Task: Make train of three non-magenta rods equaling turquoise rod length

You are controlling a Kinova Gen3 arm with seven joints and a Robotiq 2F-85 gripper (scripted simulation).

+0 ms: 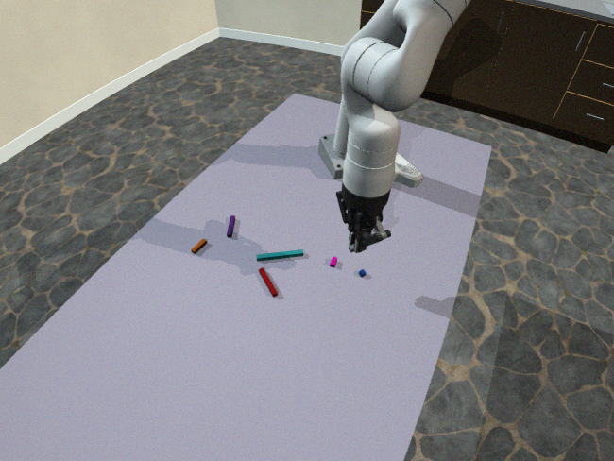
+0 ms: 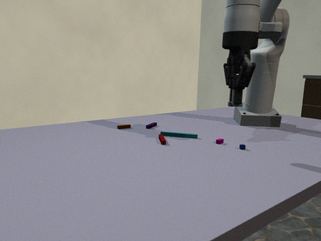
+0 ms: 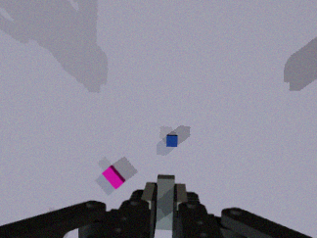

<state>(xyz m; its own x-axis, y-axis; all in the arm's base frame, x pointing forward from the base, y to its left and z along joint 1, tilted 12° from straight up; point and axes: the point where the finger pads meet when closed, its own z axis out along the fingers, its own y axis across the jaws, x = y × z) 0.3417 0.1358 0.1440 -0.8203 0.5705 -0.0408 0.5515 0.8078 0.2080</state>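
Right now the blue rod is 11 cm below my hand, 2 cm to the left of it and 2 cm behind it. From my hand the other things lie so: turquoise rod: 16 cm to the right, 11 cm below, 2 cm ahead; grey rod: 1 cm below; magenta rod: 11 cm below, 5 cm to the right, 2 cm behind.
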